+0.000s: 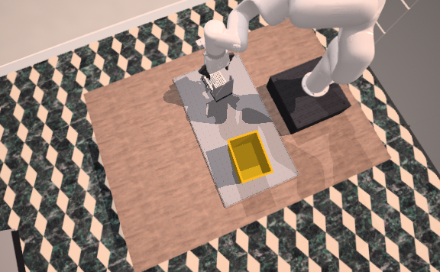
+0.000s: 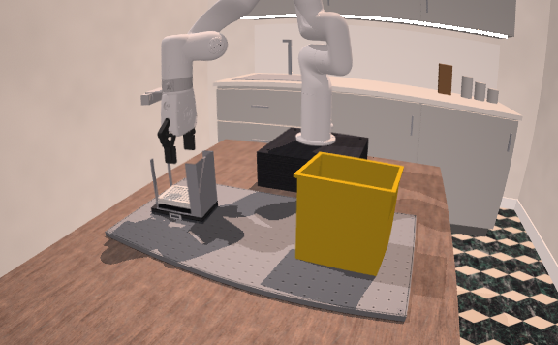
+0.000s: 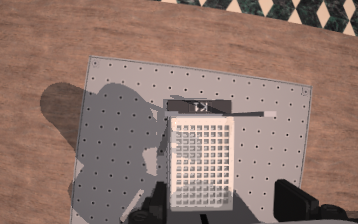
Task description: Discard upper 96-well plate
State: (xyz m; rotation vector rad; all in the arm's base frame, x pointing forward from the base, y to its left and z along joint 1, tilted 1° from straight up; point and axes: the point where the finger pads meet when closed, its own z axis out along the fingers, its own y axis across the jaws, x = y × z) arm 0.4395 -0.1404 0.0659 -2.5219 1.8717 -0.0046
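The white 96-well plate lies 12 cm below my hand. From my hand the other things lie so: thin post 6 cm ahead, 5 cm to the right, 7 cm below; black plate 13 cm below; grey side wall 2 cm behind, 6 cm to the left, 7 cm below.
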